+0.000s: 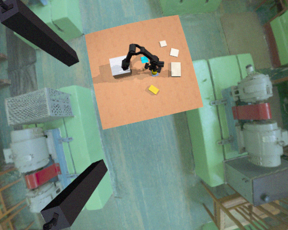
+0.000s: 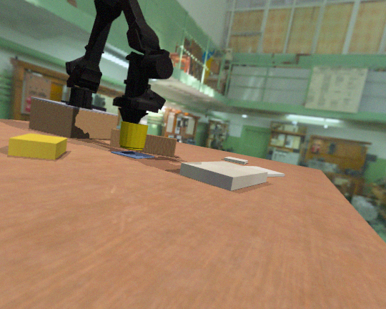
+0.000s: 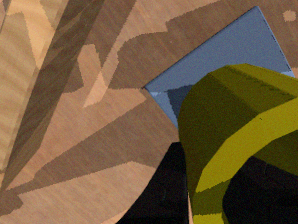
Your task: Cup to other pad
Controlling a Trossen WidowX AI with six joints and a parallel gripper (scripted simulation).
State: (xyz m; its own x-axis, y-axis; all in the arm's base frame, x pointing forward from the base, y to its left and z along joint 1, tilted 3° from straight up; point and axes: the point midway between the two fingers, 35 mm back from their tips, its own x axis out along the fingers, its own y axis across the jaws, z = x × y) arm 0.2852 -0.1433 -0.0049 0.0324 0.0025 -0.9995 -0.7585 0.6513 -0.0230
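Right now the cyan pad is 2 cm behind my gripper tip, 19 cm to the left of it and 6 cm below it. The rest, counted from my gripper tip: long wooden bar: 1 cm ahead, 9 cm to the left, 3 cm below; yellow cup: 2 cm ahead, 2 cm to the right.
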